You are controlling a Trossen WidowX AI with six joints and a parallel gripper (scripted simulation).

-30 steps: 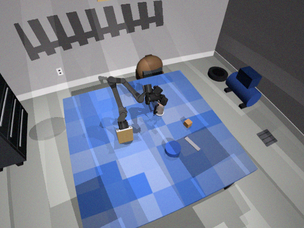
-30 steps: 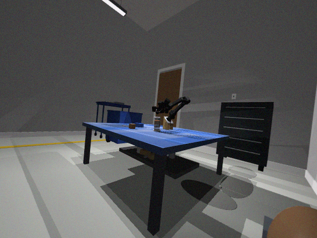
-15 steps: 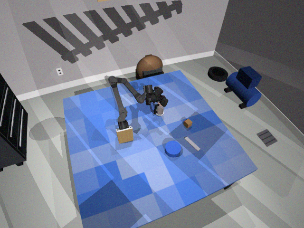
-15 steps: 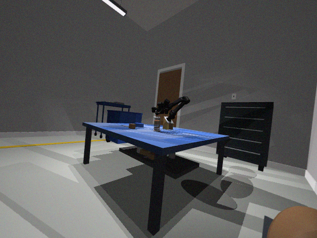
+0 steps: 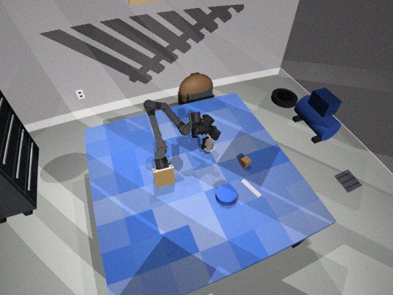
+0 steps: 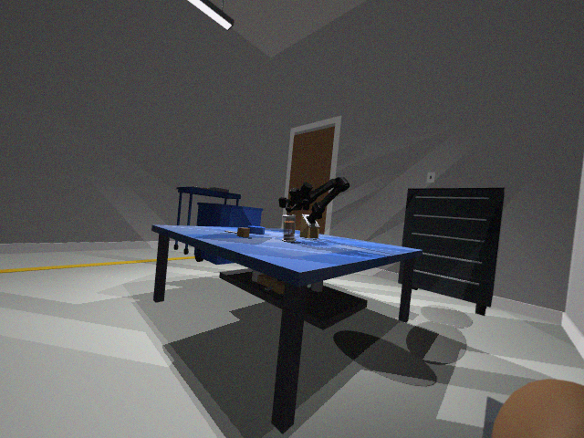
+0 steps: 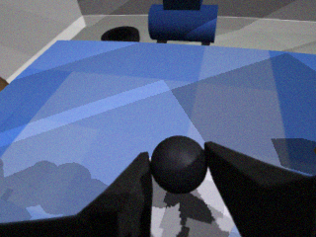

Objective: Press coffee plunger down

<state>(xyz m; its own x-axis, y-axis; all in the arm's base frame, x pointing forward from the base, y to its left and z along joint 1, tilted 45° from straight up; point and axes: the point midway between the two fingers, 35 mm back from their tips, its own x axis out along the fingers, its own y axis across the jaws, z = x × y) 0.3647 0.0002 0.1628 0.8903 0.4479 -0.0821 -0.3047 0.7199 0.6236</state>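
Right now my gripper tip is 40 mm past the coffee press, 10 mm to the left of it and 90 mm above it. Round my gripper tip: small brown cube (120 mm ahead, 230 mm to the right, 160 mm below).
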